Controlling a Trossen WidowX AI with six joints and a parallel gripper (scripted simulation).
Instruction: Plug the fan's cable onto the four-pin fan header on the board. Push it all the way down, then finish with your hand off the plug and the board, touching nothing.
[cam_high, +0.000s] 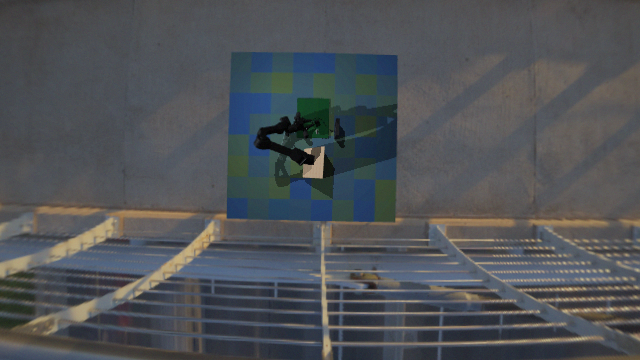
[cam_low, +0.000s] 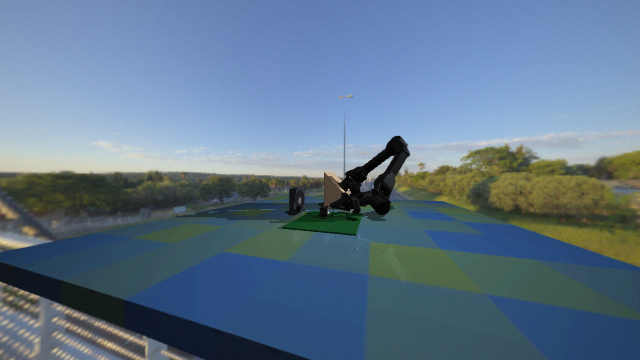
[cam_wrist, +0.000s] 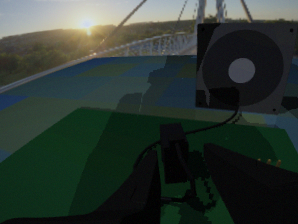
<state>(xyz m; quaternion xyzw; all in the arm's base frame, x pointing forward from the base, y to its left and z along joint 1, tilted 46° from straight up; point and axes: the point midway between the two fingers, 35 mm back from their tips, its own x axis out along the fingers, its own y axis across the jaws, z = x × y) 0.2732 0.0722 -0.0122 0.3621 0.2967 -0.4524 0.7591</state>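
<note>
Now: gripper tip 10 mm short of the dark plug, 30 mm to the left of it and 30 mm above it. Round my gripper tip: green board 50 mm ahead, 10 mm to the left, 60 mm below; then black fan 40 mm behind, 170 mm to the right, 10 mm above.
</note>
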